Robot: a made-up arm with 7 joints. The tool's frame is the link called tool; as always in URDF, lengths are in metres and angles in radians. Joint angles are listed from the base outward.
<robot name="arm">
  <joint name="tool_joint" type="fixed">
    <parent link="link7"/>
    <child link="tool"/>
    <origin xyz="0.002 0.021 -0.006" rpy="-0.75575 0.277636 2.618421"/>
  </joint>
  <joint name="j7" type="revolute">
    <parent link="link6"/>
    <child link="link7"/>
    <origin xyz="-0.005 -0.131 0.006" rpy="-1.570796 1.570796 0"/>
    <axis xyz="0 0 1"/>
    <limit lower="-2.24" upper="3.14"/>
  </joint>
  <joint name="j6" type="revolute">
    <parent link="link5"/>
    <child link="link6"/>
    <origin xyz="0.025 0.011 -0.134" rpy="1.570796 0 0"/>
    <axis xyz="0 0 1"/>
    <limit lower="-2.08" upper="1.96"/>
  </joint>
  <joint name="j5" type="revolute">
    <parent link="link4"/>
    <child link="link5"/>
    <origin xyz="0.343 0.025 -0.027" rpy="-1.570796 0 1.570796"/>
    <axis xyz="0 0 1"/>
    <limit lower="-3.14" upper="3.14"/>
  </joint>
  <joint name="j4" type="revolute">
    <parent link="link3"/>
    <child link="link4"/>
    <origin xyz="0.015 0.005 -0.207" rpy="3.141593 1.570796 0"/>
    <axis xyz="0 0 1"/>
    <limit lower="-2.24" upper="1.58"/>
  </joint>
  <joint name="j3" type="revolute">
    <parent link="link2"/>
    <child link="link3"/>
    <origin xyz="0.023 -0.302 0.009" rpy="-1.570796 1.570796 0"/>
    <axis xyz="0 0 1"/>
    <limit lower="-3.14" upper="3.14"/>
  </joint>
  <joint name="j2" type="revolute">
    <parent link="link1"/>
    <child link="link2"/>
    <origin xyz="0.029 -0.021 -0.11" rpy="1.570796 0 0"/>
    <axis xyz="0 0 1"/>
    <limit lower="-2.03" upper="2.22"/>
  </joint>
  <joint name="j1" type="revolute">
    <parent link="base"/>
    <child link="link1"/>
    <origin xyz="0.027 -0.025 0.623" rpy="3.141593 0 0"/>
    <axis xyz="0 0 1"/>
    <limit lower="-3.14" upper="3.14"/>
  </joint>
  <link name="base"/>
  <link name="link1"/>
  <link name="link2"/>
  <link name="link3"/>
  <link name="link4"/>
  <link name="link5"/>
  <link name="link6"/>
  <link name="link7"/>
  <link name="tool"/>
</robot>
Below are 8 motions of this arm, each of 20 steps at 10 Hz.
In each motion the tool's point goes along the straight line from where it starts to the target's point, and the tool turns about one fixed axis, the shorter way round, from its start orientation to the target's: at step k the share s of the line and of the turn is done. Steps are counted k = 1, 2, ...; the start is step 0. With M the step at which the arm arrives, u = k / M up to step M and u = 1 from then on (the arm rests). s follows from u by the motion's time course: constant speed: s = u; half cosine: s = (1 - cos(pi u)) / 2; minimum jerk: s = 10 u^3 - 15 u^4 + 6 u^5.
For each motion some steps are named. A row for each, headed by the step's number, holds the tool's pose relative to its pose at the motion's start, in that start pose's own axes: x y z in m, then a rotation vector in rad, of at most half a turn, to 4 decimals.
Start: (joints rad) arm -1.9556 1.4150 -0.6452 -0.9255 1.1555 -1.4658 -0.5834
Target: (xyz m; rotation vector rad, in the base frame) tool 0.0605 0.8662 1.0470 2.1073 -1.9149 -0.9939
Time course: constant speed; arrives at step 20
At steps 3, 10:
3: -0.0217 -0.0232 0.0203 0.0074 0.0883 -0.0871
10: -0.0723 -0.0773 0.0675 0.0248 0.2942 -0.2903

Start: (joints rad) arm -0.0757 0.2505 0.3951 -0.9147 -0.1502 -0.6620 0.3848
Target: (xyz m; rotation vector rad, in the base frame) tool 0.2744 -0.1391 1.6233 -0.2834 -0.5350 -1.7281
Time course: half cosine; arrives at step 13
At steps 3, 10, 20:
3: -0.0390 -0.0322 0.0444 0.0095 0.1971 0.2787
10: -0.2713 -0.2236 0.3087 0.0658 1.3702 1.9376
20: -0.3103 -0.2558 0.3531 0.0753 1.5673 2.2163

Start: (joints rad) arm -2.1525 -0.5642 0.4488 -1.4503 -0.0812 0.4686 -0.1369
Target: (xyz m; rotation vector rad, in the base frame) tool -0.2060 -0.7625 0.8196 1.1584 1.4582 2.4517
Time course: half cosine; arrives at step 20
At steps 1, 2, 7, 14, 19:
1: 0.0026 -0.0009 0.0014 0.0005 -0.0085 0.0026
2: 0.0101 -0.0037 0.0057 0.0019 -0.0339 0.0103
7: 0.1132 -0.0408 0.0637 0.0208 -0.3785 0.1144
14: 0.3292 -0.1186 0.1852 0.0606 -1.1006 0.3327
19: 0.4121 -0.1485 0.2318 0.0759 -1.3779 0.4165

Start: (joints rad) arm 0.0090 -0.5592 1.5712 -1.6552 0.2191 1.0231 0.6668
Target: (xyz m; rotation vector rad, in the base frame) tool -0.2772 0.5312 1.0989 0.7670 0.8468 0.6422
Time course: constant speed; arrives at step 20
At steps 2, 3, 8, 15, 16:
2: -0.0111 -0.0071 0.0066 -0.0121 0.1157 -0.1175
3: -0.0167 -0.0106 0.0100 -0.0182 0.1735 -0.1763
8: -0.0444 -0.0284 0.0266 -0.0485 0.4628 -0.4702
15: -0.0833 -0.0532 0.0499 -0.0910 0.8677 -0.8816
16: -0.0889 -0.0567 0.0532 -0.0971 0.9256 -0.9404

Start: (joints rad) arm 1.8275 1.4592 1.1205 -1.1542 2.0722 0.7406 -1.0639
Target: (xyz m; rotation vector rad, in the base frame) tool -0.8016 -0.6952 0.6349 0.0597 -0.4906 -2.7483
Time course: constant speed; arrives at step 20
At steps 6, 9, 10, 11, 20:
6: -0.2346 -0.0504 0.2821 -0.3129 -0.5832 -0.2194
9: -0.3519 -0.0755 0.4232 -0.4694 -0.8747 -0.3291
10: -0.3910 -0.0839 0.4702 -0.5216 -0.9719 -0.3657
11: -0.4301 -0.0923 0.5172 -0.5737 -1.0691 -0.4022
20: -0.7819 -0.1679 0.9404 -1.0432 -1.9438 -0.7313

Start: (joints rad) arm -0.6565 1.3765 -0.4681 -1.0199 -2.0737 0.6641 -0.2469
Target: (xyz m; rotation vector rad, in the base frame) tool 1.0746 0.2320 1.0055 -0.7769 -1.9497 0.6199
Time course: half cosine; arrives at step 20
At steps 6, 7, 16, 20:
6: 0.0194 -0.0970 0.0258 -0.1789 0.0648 0.4686
7: 0.0257 -0.1285 0.0342 -0.2369 0.0859 0.6207
16: 0.0850 -0.4259 0.1133 -0.7850 0.2844 2.0566
20: 0.0940 -0.4709 0.1253 -0.8679 0.3145 2.2737

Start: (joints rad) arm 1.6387 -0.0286 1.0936 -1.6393 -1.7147 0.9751 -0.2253
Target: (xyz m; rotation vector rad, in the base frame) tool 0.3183 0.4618 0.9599 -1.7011 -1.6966 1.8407
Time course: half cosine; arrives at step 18
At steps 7, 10, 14, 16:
7: 0.0690 -0.0848 0.1412 -0.1364 -0.2304 -0.2079
10: 0.1231 -0.1513 0.2518 -0.2433 -0.4109 -0.3708
14: 0.1852 -0.2277 0.3789 -0.3662 -0.6183 -0.5579
16: 0.2034 -0.2501 0.4162 -0.4022 -0.6791 -0.6128

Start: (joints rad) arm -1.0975 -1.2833 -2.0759 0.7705 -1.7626 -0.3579 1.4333
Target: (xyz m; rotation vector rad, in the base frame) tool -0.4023 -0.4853 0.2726 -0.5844 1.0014 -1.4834
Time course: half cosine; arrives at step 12
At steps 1, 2, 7, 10, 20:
1: -0.0019 0.0015 0.0122 0.0253 0.0011 0.0018
2: -0.0073 0.0060 0.0479 0.0994 0.0044 0.0070
7: -0.0688 0.0559 0.4501 0.9336 0.0417 0.0661
10: -0.1020 0.0829 0.6672 1.3840 0.0619 0.0980
20: -0.1094 0.0889 0.7151 1.4833 0.0663 0.1051

